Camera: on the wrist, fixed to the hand. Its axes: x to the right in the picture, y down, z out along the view.
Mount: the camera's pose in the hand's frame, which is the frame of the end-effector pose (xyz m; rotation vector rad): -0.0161 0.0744 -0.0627 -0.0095 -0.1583 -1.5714
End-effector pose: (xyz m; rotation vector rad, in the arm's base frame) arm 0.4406 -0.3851 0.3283 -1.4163 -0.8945 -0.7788
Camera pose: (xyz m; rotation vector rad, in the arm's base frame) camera 0.5017 -0.4468 0.2816 -0.5273 -2.1342 -1.7772
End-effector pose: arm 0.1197 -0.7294 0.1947 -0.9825 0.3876 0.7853
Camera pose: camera 0.0568 -0.7660 0.1282 -0.9054 -0.5390 -0.5712
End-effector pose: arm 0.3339 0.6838 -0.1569 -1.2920 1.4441 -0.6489
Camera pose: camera 0.2468 0.7042 -0.1983 -2.2917 0.0204 -1.4365
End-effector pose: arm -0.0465 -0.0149 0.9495 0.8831 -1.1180 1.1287
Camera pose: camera -0.1059 0.0576 0.9188 1.4114 -0.2553 -0.2600
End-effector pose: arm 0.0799 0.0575 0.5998 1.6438 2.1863 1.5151
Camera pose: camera 0.1087 0.0019 0.6760 -0.2263 2.1788 0.7629
